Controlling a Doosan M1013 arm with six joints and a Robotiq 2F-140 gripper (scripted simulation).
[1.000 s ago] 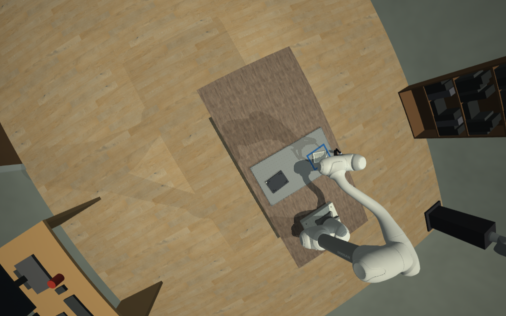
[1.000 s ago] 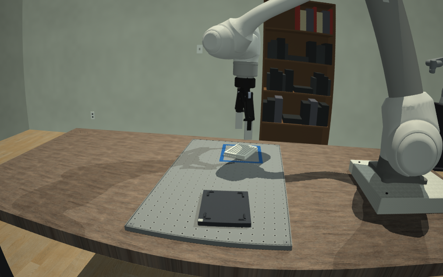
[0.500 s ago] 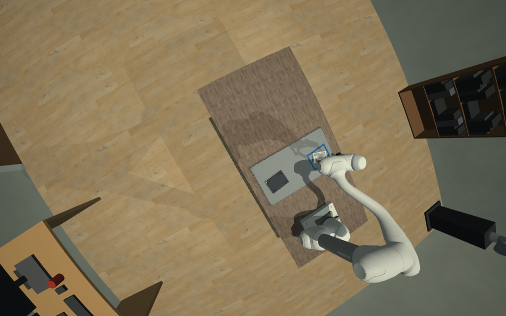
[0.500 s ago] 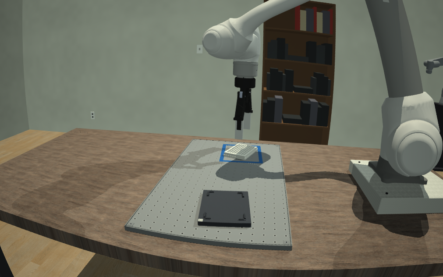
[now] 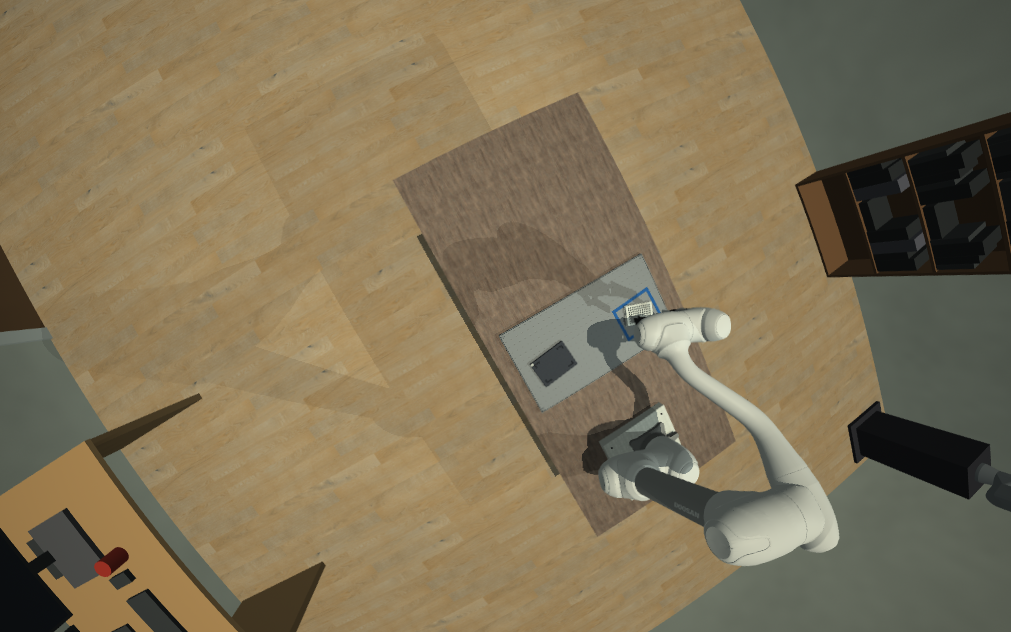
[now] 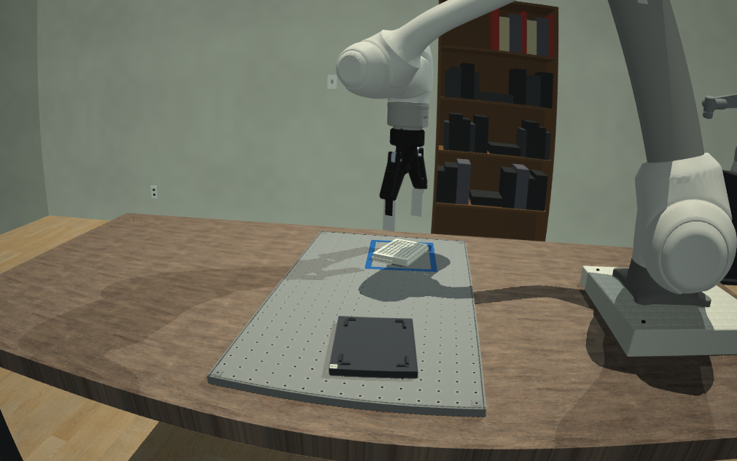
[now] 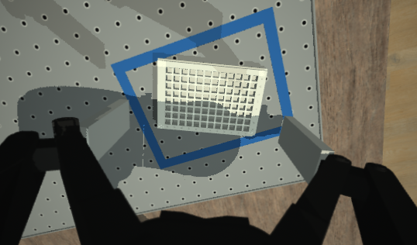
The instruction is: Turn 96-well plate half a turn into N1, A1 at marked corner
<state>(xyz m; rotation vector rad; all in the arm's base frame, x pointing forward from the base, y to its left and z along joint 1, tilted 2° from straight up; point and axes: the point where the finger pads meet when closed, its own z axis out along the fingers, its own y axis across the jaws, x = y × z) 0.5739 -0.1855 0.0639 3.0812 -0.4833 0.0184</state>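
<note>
Right now the white 96-well plate is 80 mm below my hand. The rest, counted from my hand: A1 label: 510 mm to the left, 70 mm below, 30 mm ahead; then dark plate nest N1: 420 mm to the left, 80 mm below, 10 mm behind.
</note>
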